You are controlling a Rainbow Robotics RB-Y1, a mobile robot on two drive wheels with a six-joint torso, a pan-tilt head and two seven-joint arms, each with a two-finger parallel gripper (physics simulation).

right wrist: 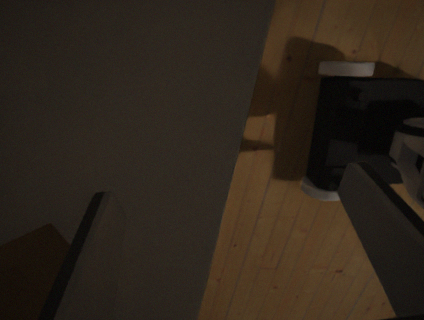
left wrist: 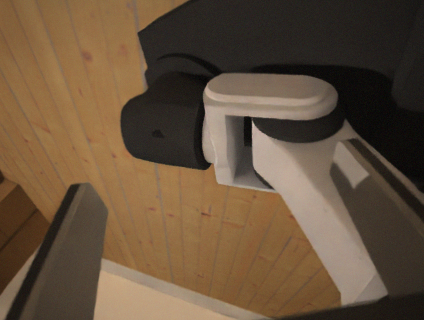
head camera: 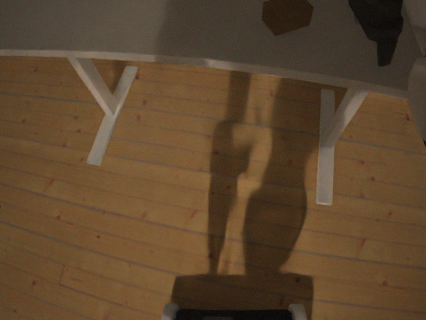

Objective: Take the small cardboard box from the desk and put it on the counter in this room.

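Pixels of known places: left gripper, fingertip midpoint: point(left wrist: 215, 176); right gripper, fingertip midpoint: point(right wrist: 231, 191) point(head camera: 372, 41); robot's base at its link origin: point(right wrist: 322, 126).
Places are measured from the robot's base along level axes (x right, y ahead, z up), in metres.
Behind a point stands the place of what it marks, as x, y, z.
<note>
The small brown cardboard box point(head camera: 287, 16) @(0.115, 0.698, 0.998) point(right wrist: 30, 267) @(0.167, 0.722, 0.993) sits on the grey desk point(head camera: 100, 27) @(-0.317, 0.754, 0.952) point(right wrist: 150, 100) @(0.277, 0.634, 0.952). It is cut off by the top edge of the head view and by the lower left corner of the right wrist view. My right gripper point(head camera: 384, 61) point(right wrist: 231, 191) @(0.251, 0.587, 1.039) is open and empty over the desk, to the right of the box in the head view. In the right wrist view the box lies beyond the left-hand finger, not between the fingers. My left gripper point(left wrist: 215, 176) @(-0.223, -0.252, 0.584) is open and empty, away from the desk. The counter does not show.
White desk legs point(head camera: 102, 137) point(head camera: 325, 175) stand on the wooden floor point(head camera: 150, 200) @(-0.421, 0.590, 0.001). My dark base point(head camera: 232, 314) @(-0.005, 0.070, 0.182) point(right wrist: 360, 115) @(0.095, -0.045, 0.191) is in front of the desk's near edge. A pale wall with a baseboard point(left wrist: 165, 287) @(1.927, -1.112, 0.049) shows low in the left wrist view.
</note>
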